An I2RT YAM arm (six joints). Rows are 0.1 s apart.
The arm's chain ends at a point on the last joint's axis. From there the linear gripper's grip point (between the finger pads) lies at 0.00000 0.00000 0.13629 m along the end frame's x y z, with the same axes.
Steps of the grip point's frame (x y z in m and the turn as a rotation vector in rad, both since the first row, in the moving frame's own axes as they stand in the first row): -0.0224, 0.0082, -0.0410, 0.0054, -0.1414, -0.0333; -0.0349, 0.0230, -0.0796, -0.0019, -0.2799, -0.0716; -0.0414, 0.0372, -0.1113, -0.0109, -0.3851, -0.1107; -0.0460, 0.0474, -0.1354, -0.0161, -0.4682, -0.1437; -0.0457, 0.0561, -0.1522, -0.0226, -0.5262, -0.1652; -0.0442, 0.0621, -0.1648, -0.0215, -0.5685, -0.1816
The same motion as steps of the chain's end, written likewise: -0.0032, 0.0086, -0.0396, 0.0054, -0.1414, -0.0333; 0.0027, 0.0214, -0.0743, -0.0019, -0.2799, -0.0716; 0.0096, 0.0329, -0.1013, -0.0109, -0.3851, -0.1107; 0.0151, 0.0408, -0.1207, -0.0161, -0.4682, -0.1437; 0.0222, 0.0474, -0.1338, -0.0226, -0.5262, -0.1652; 0.0285, 0.0525, -0.1434, -0.0215, -0.5685, -0.1816
